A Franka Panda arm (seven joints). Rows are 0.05 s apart.
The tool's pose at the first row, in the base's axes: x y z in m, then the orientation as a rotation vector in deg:
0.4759, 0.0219, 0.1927, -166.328, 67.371, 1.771
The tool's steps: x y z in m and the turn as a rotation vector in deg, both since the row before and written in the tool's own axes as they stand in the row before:
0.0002, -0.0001, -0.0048, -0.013, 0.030, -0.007
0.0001, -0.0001, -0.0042, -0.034, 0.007, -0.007
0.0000, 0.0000, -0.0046, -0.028, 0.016, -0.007
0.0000, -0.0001, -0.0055, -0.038, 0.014, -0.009
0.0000, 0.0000, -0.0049, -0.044, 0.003, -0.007
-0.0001, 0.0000, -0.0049, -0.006, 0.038, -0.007
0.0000, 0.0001, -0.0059, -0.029, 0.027, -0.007
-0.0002, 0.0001, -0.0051, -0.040, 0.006, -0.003
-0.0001, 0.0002, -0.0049, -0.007, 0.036, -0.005
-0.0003, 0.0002, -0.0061, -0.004, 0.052, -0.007
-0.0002, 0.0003, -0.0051, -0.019, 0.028, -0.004
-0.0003, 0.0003, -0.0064, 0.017, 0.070, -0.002
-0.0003, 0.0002, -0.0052, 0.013, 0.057, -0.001
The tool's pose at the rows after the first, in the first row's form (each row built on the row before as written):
0.4762, 0.0218, 0.1975, -166.354, 67.370, 1.735
0.4764, 0.0217, 0.2017, -166.390, 67.372, 1.745
0.4765, 0.0216, 0.2063, -166.424, 67.373, 1.738
0.4767, 0.0216, 0.2118, -166.467, 67.374, 1.740
0.4768, 0.0215, 0.2167, -166.510, 67.379, 1.762
0.4768, 0.0215, 0.2216, -166.533, 67.376, 1.710
0.4768, 0.0214, 0.2275, -166.572, 67.379, 1.688
0.4767, 0.0214, 0.2326, -166.610, 67.389, 1.703
0.4766, 0.0213, 0.2375, -166.632, 67.389, 1.655
0.4763, 0.0213, 0.2436, -166.658, 67.388, 1.582
0.4760, 0.0212, 0.2487, -166.687, 67.392, 1.553
0.4757, 0.0211, 0.2551, -166.699, 67.393, 1.441
0.4754, 0.0211, 0.2603, -166.709, 67.395, 1.351

